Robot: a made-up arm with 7 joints.
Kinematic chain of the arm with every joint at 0, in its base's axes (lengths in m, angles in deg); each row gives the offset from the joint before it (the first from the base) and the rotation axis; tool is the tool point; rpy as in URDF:
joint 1: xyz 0 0 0.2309 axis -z
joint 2: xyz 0 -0.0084 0.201 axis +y
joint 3: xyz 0 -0.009 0.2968 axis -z
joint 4: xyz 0 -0.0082 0.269 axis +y
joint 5: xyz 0 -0.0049 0.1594 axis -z
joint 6: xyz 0 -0.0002 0.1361 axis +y
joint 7: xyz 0 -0.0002 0.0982 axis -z
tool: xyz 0 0 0 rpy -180 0 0
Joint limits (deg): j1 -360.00..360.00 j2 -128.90..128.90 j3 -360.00..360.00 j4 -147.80..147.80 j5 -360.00..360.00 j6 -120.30..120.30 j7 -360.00..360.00
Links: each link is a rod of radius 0.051 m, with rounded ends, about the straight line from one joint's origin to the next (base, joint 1, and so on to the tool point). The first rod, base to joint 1, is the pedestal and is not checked.
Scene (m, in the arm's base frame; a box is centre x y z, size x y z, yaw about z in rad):
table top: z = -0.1
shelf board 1: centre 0.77 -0.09 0.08 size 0.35 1 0.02 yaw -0.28
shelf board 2: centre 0.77 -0.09 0.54 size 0.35 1 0.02 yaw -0.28
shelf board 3: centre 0.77 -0.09 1 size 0.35 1 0.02 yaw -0.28
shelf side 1: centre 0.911 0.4 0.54 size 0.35 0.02 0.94 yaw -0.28
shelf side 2: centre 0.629 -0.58 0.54 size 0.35 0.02 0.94 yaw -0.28
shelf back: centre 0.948 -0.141 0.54 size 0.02 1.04 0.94 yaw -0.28
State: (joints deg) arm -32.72 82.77 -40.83 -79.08 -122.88 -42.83 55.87
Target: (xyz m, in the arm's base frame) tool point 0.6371 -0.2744 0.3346
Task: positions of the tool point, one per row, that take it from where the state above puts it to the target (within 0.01 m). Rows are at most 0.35 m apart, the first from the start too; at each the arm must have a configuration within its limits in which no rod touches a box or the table.
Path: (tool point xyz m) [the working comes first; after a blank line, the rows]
Joints at the target: -9.19 110.36 -60.87 -92.78 -118.71 -45.98 55.87
Straight joint move there: touches shelf board 2.

1: 0.6773 0.3461 0.6378
2: 0.5298 0.5851 0.5376
3: 0.2789 0.7447 0.4484
4: -0.0224 0.7853 0.3776
5: -0.3125 0.7025 0.3282
6: -0.0005 0.7474 0.2867
7: 0.2937 0.6520 0.2651
8: 0.5035 0.4447 0.2635
9: 0.5876 0.1858 0.2792
10: 0.5447 -0.0518 0.3059
11: 0.4136 -0.2101 0.3346
12: 0.5278 -0.2538 0.3388
13: 0.6371 -0.2744 0.3346

